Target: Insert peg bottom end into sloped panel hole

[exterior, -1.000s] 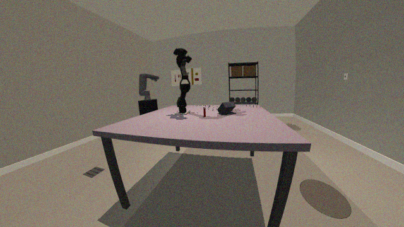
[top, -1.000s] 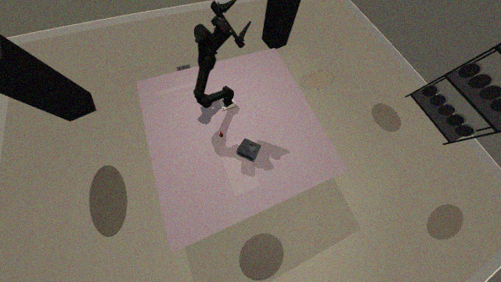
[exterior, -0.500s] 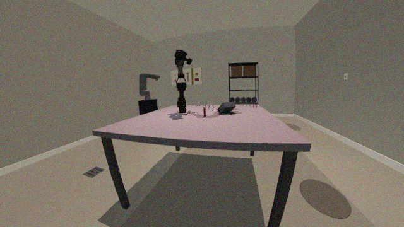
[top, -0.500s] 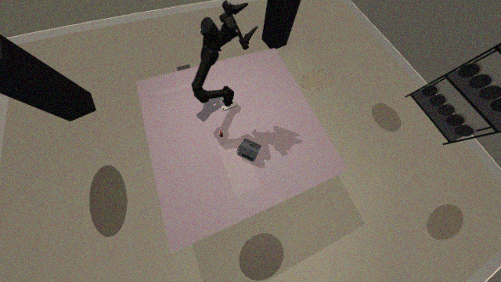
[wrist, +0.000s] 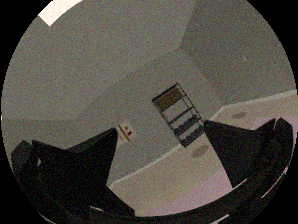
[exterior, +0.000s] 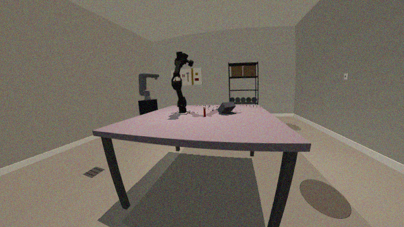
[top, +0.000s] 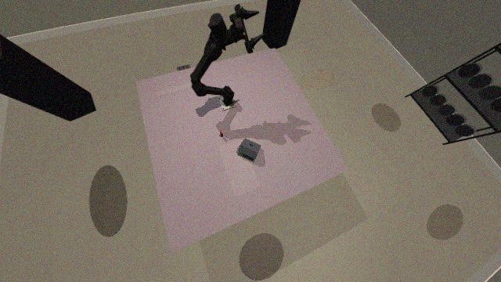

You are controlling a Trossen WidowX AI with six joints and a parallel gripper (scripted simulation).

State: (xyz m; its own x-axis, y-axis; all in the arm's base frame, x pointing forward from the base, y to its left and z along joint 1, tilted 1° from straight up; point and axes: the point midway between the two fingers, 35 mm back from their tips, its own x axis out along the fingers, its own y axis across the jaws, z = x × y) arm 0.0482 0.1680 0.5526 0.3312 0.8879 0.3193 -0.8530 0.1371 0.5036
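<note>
My gripper tip is now 17 cm short of the red peg, 37 cm to the left of it and 52 cm above it. Also, from my gripper tip: dark grey sloped panel: 37 cm ahead, 26 cm to the right, 52 cm below.
</note>
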